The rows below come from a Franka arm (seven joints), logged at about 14 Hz.
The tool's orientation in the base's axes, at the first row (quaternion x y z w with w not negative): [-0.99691, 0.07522, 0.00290, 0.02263]
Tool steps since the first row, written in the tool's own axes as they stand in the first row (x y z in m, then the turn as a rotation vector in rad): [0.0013, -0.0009, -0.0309, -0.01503, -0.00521, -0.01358]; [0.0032, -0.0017, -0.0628, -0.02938, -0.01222, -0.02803]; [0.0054, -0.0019, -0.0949, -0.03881, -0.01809, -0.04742]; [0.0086, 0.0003, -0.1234, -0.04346, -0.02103, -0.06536]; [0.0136, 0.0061, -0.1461, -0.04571, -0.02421, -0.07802]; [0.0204, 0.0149, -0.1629, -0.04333, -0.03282, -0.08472]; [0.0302, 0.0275, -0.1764, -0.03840, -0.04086, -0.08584]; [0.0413, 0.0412, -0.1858, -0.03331, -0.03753, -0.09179]
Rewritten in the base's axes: [0.0015, -0.0007, 0.0309, -0.01405, 0.00678, 0.01394]; [0.0036, -0.0017, 0.0628, -0.02715, 0.01519, 0.02882]; [0.0058, -0.0033, 0.0948, -0.03554, 0.02152, 0.04854]; [0.0088, -0.0072, 0.1232, -0.03966, 0.02431, 0.06663]; [0.0129, -0.0147, 0.1456, -0.04137, 0.02721, 0.07944]; [0.0183, -0.0252, 0.1619, -0.03771, 0.03505, 0.08650]; [0.0261, -0.0397, 0.1747, -0.03163, 0.04220, 0.08793]; [0.0351, -0.0553, 0.1834, -0.02708, 0.03788, 0.09368]
